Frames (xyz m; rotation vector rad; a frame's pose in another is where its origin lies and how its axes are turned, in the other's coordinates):
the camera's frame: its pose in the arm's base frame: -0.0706 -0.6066 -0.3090 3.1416 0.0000 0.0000
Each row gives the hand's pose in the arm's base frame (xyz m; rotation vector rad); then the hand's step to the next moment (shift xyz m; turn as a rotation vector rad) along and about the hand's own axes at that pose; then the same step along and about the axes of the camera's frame.
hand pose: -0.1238 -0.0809 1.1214 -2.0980 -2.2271 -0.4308
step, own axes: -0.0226 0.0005 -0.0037 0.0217 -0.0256 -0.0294
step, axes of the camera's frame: 0.0017 0.0228 0.0015 -0.0314 -0.0131 -0.0289
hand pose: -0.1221 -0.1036 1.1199 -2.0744 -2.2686 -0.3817
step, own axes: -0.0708 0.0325 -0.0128 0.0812 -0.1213 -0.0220
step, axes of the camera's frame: 0.0376 0.0693 -0.0033 -0.1308 -0.0657 -0.0190
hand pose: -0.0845 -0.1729 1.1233 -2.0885 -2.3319 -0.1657
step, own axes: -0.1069 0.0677 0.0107 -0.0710 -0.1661 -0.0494
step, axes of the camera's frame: 0.0798 0.0978 0.0137 -0.1600 0.0922 -0.0315
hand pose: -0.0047 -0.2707 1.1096 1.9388 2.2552 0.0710
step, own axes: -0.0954 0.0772 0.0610 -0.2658 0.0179 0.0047
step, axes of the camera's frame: 0.0986 0.0864 0.0399 0.0561 0.2594 -0.0232
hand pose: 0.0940 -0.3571 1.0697 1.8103 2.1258 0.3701
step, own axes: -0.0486 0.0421 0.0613 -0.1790 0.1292 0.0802
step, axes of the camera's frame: 0.0698 0.0419 0.0355 0.1748 0.1567 0.0081
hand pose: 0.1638 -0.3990 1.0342 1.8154 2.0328 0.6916
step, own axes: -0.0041 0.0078 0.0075 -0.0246 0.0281 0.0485
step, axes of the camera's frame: 0.0111 0.0025 0.0022 0.0529 0.0157 0.0264
